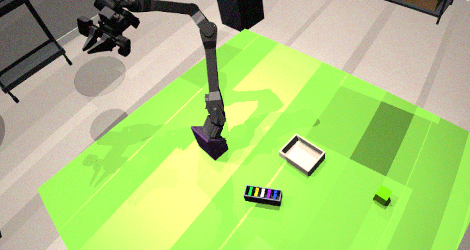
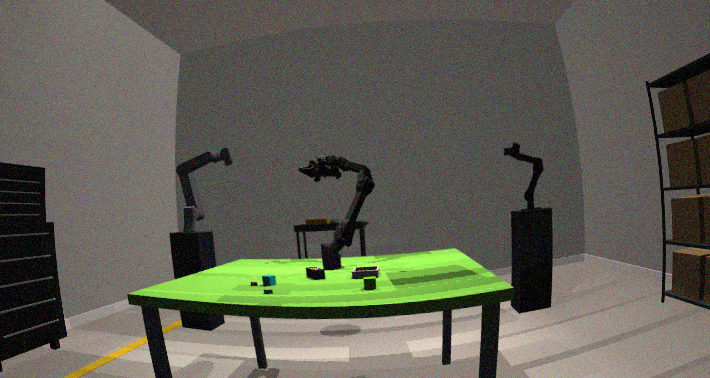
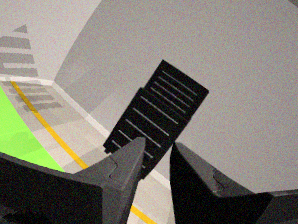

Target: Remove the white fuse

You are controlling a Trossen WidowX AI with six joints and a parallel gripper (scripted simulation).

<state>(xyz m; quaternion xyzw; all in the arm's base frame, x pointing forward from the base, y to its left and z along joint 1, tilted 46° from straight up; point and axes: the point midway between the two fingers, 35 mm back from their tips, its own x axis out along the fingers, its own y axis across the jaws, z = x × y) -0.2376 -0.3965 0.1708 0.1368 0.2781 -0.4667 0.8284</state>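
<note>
My gripper tip is 50 cm short of the white fuse, 16 cm to the right of it and 48 cm above it. From my gripper tip the other things lie so: yellow fuse 48 cm ahead, 15 cm to the left, 48 cm below; then purple fuse 52 cm ahead, 17 cm to the left, 48 cm below; then green fuse 46 cm ahead, 14 cm to the left, 48 cm below.
</note>
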